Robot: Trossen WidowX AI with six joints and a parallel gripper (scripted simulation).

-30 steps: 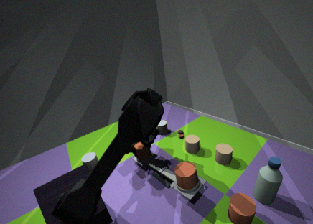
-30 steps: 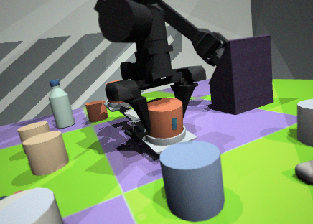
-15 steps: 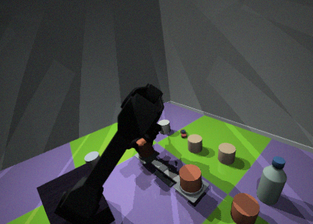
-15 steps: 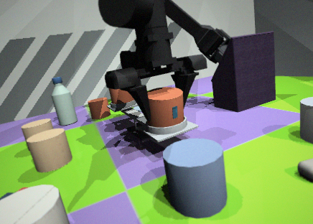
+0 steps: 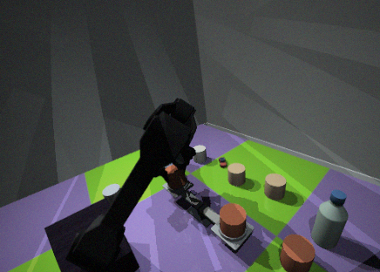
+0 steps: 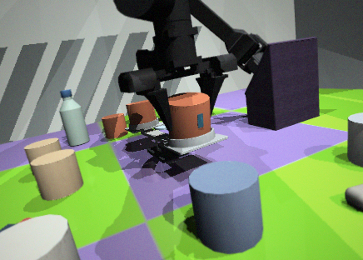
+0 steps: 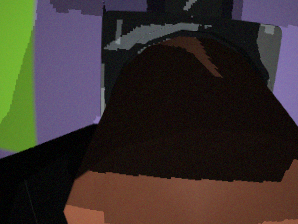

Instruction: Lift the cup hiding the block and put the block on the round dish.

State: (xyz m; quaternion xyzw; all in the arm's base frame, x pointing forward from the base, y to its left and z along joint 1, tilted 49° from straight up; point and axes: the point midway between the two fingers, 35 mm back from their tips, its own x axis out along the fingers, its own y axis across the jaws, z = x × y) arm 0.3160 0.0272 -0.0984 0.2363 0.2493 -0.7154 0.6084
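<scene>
Right now the pale teal block is 1 cm below my gripper tip. Round my gripper tip: pale disc: 36 cm to the right, 13 cm behind, 8 cm below; then blue-grey cylinder: 14 cm to the left, 5 cm below, 4 cm ahead; then red-and-black object: 27 cm ahead, 7 cm below, 1 cm to the right.
</scene>
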